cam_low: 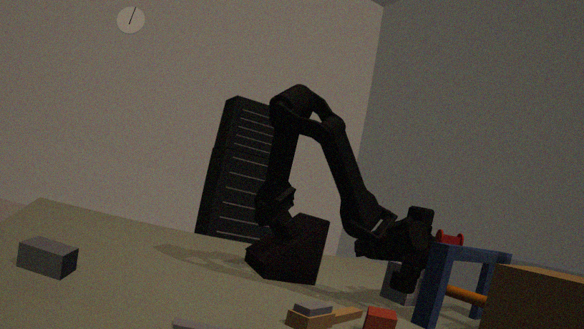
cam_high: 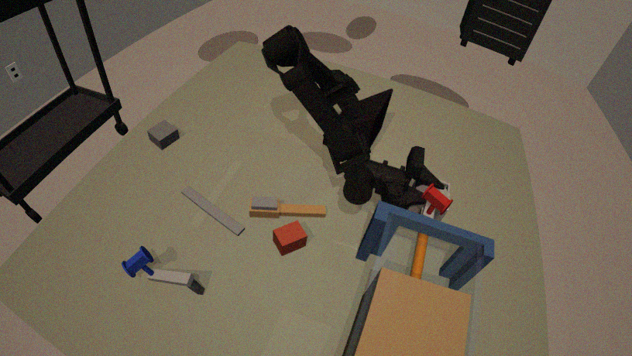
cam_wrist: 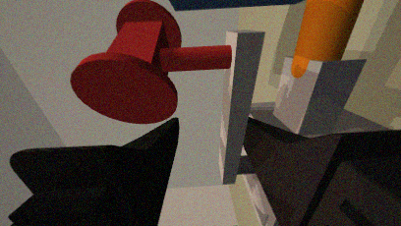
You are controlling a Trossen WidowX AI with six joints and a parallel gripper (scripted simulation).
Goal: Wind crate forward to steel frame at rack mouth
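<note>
The red-knobbed winch handle lies 1 cm to the right of my gripper tip, 1 cm below it and 1 cm ahead of it. Also, from my gripper tip: grey winch: 10 cm below, 7 cm behind, 1 cm to the right; then wooden brush: 33 cm to the right, 11 cm below, 8 cm ahead; then red knob: 5 cm ahead, 2 cm to the right, 2 cm above.
</note>
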